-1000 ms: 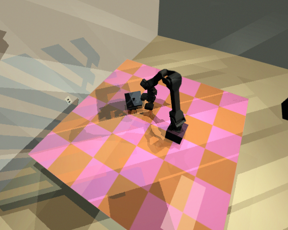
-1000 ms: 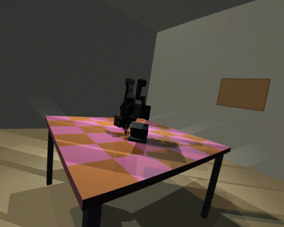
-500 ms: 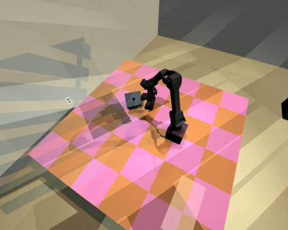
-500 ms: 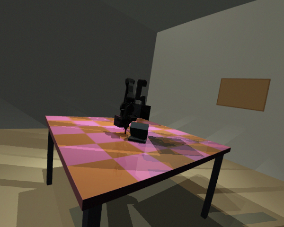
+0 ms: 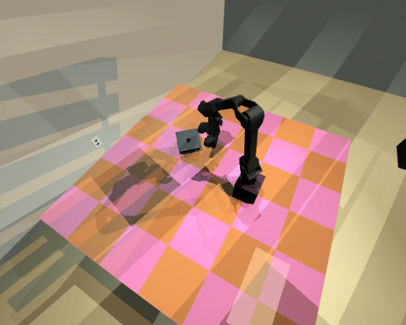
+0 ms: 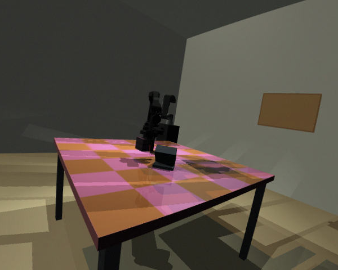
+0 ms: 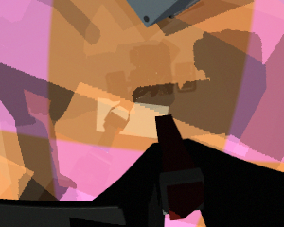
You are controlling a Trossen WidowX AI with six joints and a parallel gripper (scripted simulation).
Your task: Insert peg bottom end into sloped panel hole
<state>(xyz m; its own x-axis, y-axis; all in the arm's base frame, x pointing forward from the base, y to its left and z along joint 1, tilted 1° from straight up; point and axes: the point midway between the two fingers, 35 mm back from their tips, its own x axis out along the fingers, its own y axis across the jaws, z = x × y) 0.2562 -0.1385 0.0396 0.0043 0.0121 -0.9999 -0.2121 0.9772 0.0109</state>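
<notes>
Now: gripper tip 150 mm short of the sloped panel, 30 mm above it and 20 mm to the right of it. Also, from my gripper tip: peg 20 mm above.
</notes>
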